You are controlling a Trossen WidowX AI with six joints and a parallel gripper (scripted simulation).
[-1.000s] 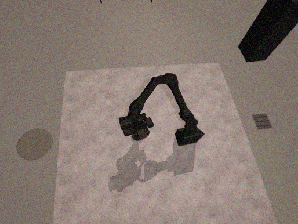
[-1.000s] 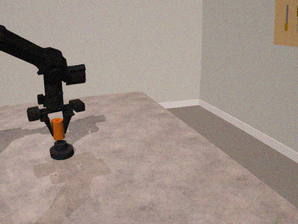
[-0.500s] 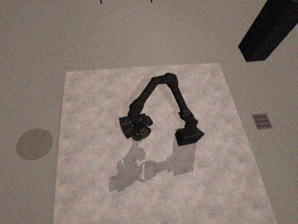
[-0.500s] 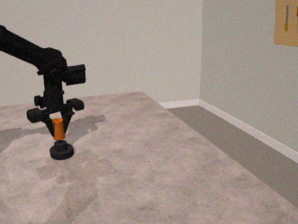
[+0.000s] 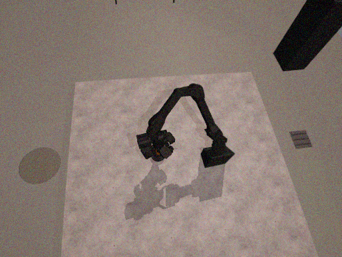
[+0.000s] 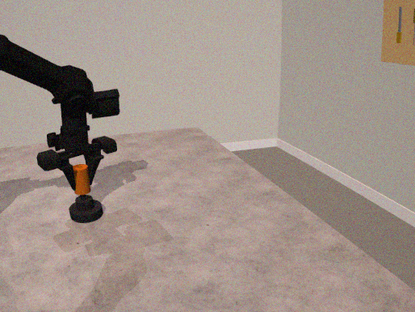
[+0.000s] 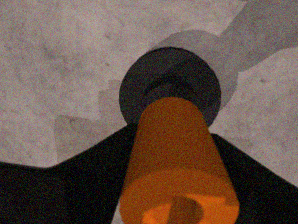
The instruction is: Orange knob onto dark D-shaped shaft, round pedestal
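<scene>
The orange knob lies 20 mm above my gripper tip. From my gripper tip the other things lie so: dark round pedestal (40 mm below).
</scene>
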